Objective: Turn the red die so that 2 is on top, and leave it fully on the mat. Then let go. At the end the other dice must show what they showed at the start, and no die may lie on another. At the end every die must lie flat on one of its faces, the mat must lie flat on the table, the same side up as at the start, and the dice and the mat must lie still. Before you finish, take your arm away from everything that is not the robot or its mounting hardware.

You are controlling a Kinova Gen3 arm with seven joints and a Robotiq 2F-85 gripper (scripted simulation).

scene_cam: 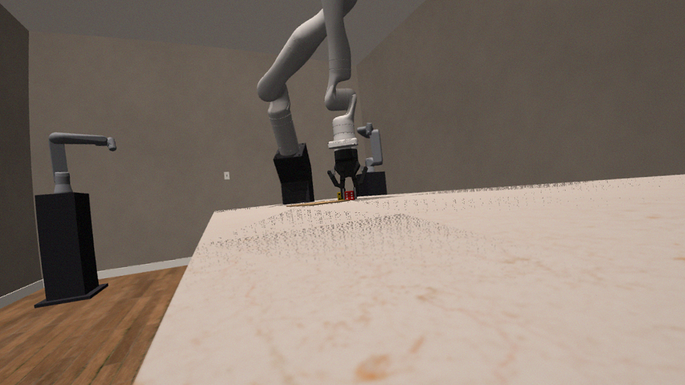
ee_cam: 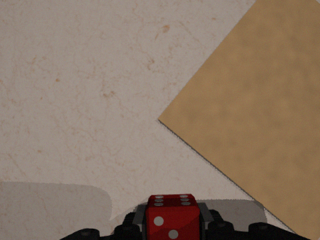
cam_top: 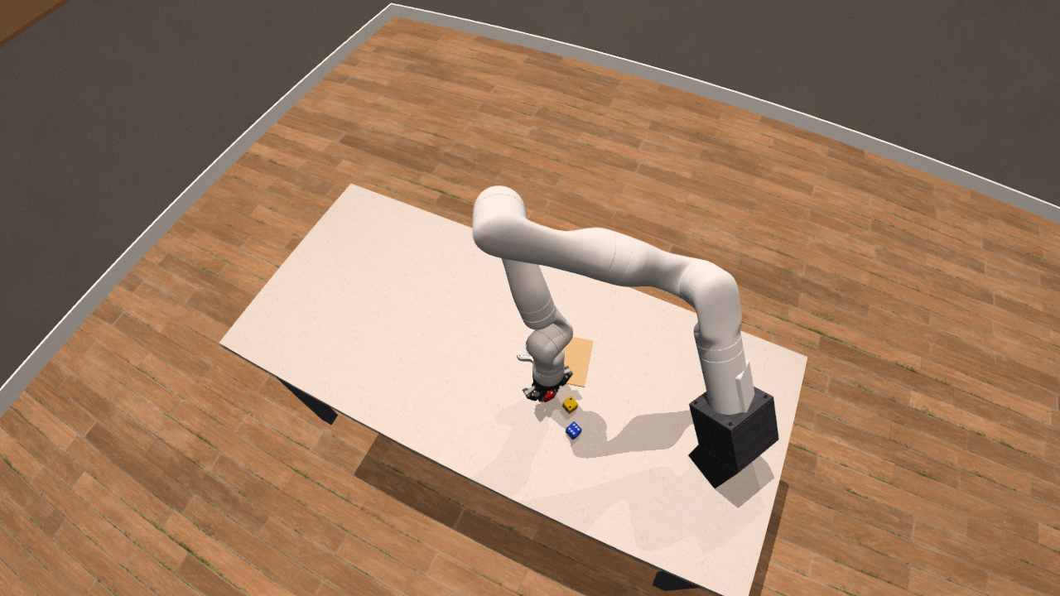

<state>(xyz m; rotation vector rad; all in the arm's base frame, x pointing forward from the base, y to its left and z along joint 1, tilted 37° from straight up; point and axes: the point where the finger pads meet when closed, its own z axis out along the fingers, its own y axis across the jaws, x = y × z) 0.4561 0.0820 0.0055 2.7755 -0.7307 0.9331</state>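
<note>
Now: the tan mat 10 mm ahead of my hand, 120 mm to the right of it and 20 mm below it. From my hand the other things lie so: blue die 100 mm behind, 60 mm to the left, 10 mm below; then yellow die 70 mm behind, 10 mm below; then red die 10 mm below.
</note>
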